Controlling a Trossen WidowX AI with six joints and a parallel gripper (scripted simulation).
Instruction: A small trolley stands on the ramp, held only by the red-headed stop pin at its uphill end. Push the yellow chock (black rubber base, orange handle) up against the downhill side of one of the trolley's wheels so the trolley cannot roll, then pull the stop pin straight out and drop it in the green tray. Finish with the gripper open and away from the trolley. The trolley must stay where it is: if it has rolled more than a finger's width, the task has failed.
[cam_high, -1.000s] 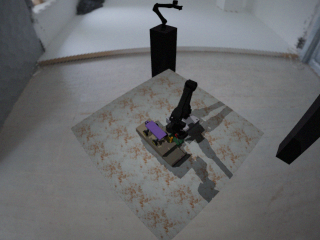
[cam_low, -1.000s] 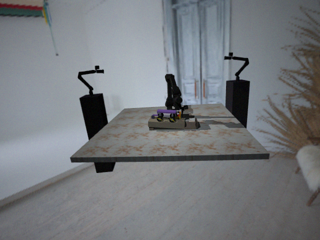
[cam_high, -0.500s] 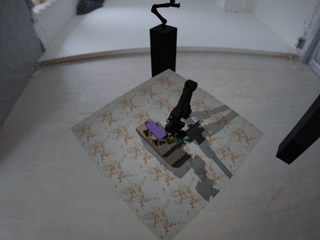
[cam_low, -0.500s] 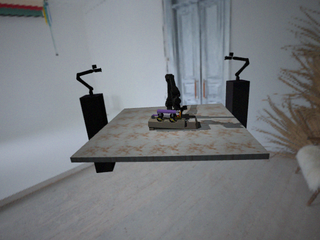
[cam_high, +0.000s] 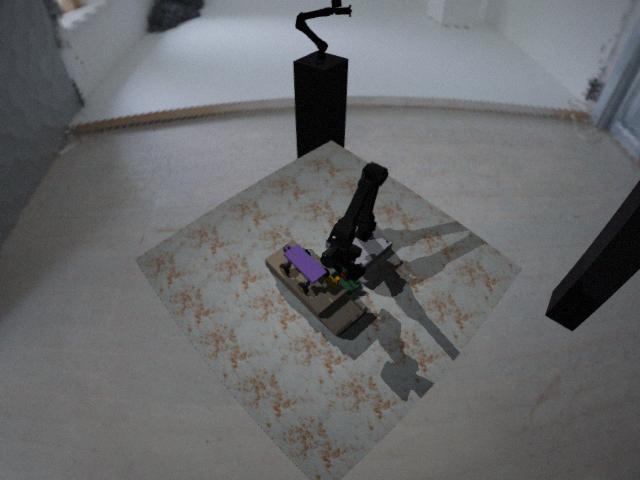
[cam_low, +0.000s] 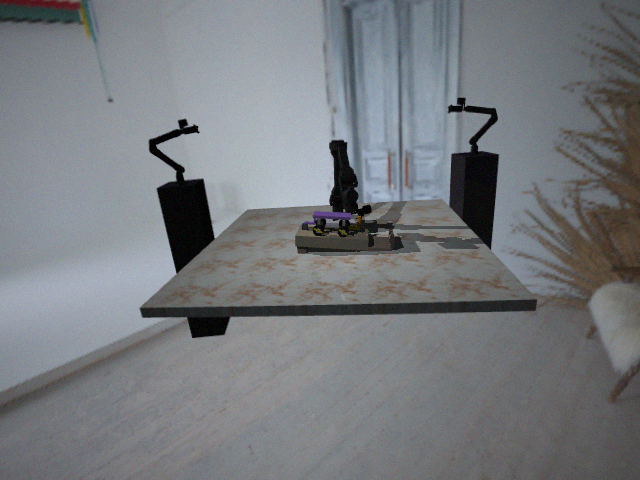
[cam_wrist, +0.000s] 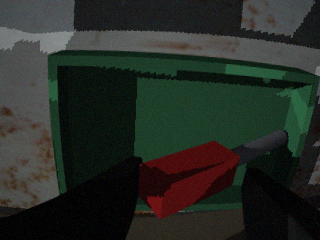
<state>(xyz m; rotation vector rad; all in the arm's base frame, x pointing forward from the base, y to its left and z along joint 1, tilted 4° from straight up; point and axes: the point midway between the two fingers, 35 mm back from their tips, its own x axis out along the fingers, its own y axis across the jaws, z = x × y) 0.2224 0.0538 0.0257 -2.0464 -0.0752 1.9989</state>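
My gripper tip is 20 mm to the right of the red-headed stop pin and 10 mm above it. Round my gripper tip: ramp 100 mm ahead, 120 mm to the right, 10 mm above; yellow chock 60 mm ahead, 20 mm to the right, 40 mm above; green tray 50 mm below.
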